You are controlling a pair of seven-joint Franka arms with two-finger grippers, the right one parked.
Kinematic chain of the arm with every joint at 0, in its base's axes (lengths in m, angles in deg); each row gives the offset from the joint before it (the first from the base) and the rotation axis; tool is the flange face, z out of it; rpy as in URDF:
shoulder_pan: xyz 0 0 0.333 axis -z
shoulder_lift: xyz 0 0 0 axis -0.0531 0.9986 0
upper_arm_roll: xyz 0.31 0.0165 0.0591 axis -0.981 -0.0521 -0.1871
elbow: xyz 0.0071 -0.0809 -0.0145 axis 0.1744 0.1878 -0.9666
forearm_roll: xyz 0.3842 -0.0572 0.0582 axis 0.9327 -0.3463 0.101
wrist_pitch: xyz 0 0 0 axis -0.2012 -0.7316 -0.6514
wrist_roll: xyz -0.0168 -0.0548 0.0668 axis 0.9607 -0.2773 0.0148
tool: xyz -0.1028 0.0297 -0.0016 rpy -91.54 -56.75 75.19
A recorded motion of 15 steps. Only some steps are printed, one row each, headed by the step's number.
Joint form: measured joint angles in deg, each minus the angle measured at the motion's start. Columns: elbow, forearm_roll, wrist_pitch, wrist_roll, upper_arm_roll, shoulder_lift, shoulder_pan.
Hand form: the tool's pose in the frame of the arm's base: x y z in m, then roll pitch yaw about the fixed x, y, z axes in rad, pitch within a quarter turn. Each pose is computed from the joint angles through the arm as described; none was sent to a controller.
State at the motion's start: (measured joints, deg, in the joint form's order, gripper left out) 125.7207 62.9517 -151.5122 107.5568 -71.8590 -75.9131 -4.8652
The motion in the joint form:
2: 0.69 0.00 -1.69 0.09 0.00 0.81 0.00
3: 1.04 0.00 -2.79 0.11 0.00 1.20 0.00
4: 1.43 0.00 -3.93 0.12 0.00 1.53 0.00
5: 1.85 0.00 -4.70 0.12 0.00 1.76 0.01
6: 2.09 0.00 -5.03 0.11 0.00 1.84 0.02
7: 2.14 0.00 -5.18 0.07 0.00 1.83 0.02
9: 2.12 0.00 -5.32 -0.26 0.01 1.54 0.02
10: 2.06 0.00 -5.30 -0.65 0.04 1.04 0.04
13: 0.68 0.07 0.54 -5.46 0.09 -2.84 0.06
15: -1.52 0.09 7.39 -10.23 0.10 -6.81 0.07
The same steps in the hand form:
2: 0.4443 -0.0006 0.2347 3.0806 -0.0760 0.5905
3: 0.4430 -0.0007 0.2316 3.0762 -0.0807 0.5913
4: 0.4415 -0.0008 0.2287 3.0714 -0.0864 0.5920
5: 0.4394 -0.0009 0.2259 3.0697 -0.0878 0.5920
6: 0.4380 -0.0010 0.2245 3.0694 -0.0879 0.5917
7: 0.4379 -0.0010 0.2245 3.0684 -0.0895 0.5911
9: 0.4389 -0.0010 0.2271 3.0652 -0.0968 0.5855
10: 0.4402 -0.0013 0.2312 3.0617 -0.1058 0.5783
13: 0.4460 -0.0010 0.2590 3.0850 -0.1075 0.4899
15: 0.4529 -0.0006 0.2924 3.1085 -0.1043 0.4047

